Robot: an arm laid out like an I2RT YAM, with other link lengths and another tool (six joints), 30 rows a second.
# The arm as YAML. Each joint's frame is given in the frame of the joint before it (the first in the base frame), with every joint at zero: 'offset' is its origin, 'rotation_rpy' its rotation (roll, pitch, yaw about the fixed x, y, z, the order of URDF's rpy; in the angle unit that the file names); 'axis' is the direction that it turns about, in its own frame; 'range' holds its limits. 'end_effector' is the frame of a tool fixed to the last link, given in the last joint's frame.
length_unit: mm
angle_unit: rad
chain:
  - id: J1
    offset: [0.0, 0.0, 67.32]
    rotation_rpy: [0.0, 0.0, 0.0]
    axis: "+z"
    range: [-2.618, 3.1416]
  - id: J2
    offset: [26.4, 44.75, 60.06]
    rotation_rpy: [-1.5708, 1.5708, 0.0]
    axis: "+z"
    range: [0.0, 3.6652]
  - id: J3
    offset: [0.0, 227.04, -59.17]
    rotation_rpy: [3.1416, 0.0, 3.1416]
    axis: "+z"
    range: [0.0, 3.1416]
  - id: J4
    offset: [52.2, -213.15, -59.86]
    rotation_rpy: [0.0, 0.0, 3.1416]
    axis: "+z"
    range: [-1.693, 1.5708]
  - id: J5
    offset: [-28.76, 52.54, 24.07]
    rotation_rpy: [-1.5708, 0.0, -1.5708]
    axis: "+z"
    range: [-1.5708, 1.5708]
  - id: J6
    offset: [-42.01, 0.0, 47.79]
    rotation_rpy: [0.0, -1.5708, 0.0]
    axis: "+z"
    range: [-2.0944, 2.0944]
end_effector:
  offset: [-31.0, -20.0, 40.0]
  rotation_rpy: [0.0, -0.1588, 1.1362]
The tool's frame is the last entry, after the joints.
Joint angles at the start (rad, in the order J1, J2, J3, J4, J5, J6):
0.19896 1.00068 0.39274 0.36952 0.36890 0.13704
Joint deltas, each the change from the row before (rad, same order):
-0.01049 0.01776 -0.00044 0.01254 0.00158 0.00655
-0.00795 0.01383 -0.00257 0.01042 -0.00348 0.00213
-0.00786 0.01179 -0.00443 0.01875 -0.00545 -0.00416
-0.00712 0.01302 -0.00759 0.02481 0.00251 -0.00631
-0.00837 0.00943 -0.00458 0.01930 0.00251 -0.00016
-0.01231 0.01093 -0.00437 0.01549 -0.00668 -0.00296
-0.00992 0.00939 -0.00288 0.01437 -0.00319 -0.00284
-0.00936 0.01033 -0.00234 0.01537 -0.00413 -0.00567
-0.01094 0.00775 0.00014 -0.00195 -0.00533 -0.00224
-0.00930 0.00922 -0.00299 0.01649 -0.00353 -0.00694
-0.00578 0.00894 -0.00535 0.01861 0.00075 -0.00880
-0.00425 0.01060 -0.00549 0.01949 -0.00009 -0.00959
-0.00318 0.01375 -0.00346 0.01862 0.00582 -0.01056
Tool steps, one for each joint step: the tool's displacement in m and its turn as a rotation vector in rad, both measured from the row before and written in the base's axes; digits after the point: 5 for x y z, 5 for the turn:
0.00182 -0.00237 -0.00236 0.00482 0.00430 -0.01348
0.00136 -0.00142 -0.00249 0.00177 0.00563 -0.00506
0.00126 -0.00114 -0.00159 -0.00220 -0.00146 -0.00162
0.00080 -0.00155 -0.00198 -0.00591 -0.00300 -0.00812
0.00061 -0.00205 -0.00107 0.00011 -0.00528 -0.01077
0.00104 -0.00221 -0.00182 -0.00123 0.00068 -0.00517
0.00088 -0.00193 -0.00112 -0.00167 -0.00135 -0.00620
0.00107 -0.00165 -0.00098 -0.00408 -0.00127 -0.00411
0.00082 -0.00208 -0.00184 -0.00202 0.01016 -0.00526
0.00086 -0.00170 -0.00079 -0.00526 -0.00252 -0.00432
0.00040 -0.00116 -0.00112 -0.00805 -0.00219 -0.00457
0.00053 -0.00070 -0.00140 -0.00871 -0.00101 -0.00208
0.00075 -0.00081 -0.00147 -0.01115 0.00115 -0.00658

